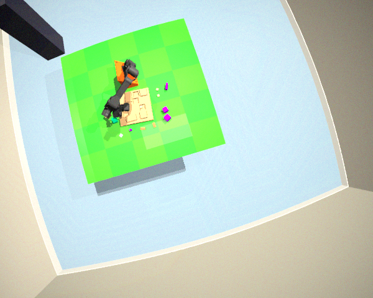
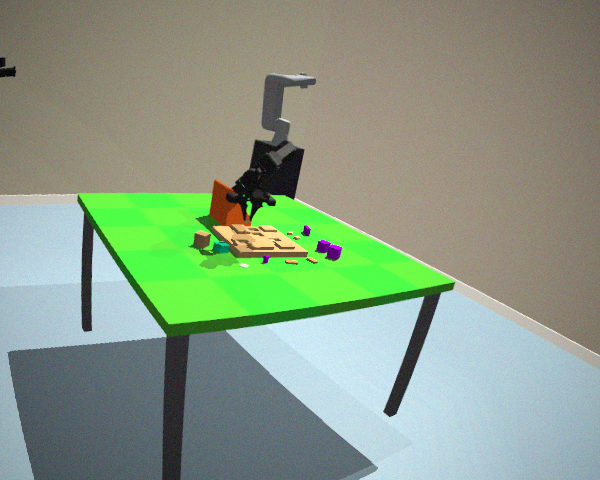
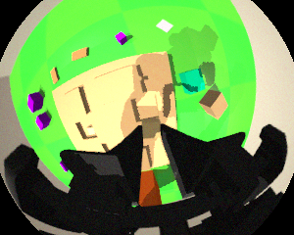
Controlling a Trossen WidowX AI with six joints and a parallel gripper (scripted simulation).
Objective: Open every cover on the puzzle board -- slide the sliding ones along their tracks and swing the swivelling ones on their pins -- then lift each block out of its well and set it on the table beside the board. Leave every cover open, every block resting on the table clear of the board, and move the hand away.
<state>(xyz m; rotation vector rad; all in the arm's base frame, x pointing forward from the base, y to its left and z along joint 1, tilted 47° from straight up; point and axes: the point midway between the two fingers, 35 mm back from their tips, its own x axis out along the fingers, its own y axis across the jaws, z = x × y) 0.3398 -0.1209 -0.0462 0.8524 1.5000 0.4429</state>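
Now: the tan puzzle board 110 mm to the left of my gripper tip, 90 mm below it and 30 mm behind it. The rest, counted from my gripper tip: teal block (120 mm to the right, 90 mm below, 30 mm ahead); purple stick (410 mm to the left, 130 mm behind, 90 mm below); tan cube (170 mm to the right, 80 mm below, 40 mm behind).
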